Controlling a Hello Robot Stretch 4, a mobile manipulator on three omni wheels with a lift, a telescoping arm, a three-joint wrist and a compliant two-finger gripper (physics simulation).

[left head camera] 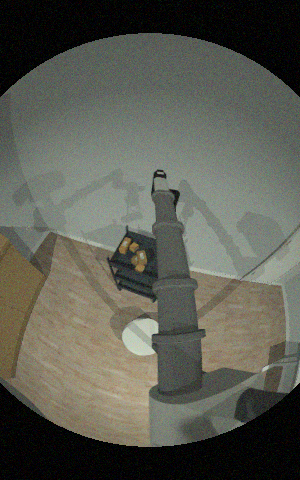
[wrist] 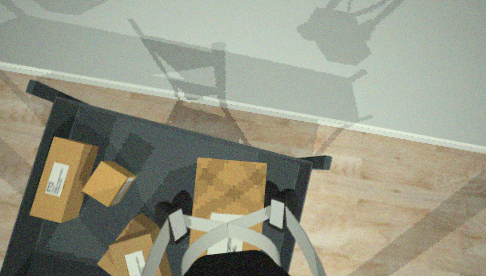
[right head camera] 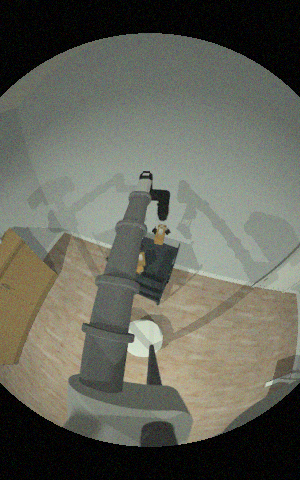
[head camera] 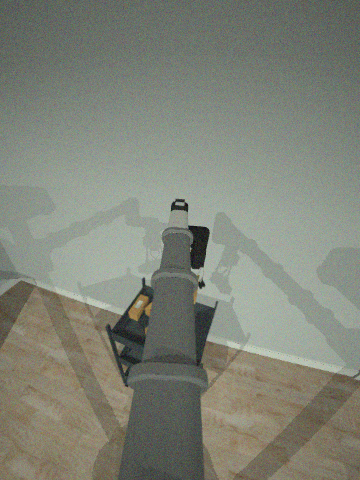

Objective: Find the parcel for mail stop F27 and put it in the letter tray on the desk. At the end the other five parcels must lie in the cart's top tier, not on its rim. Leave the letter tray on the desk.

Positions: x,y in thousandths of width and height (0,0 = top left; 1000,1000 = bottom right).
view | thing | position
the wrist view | my gripper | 466,734
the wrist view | dark three-tier cart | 338,574
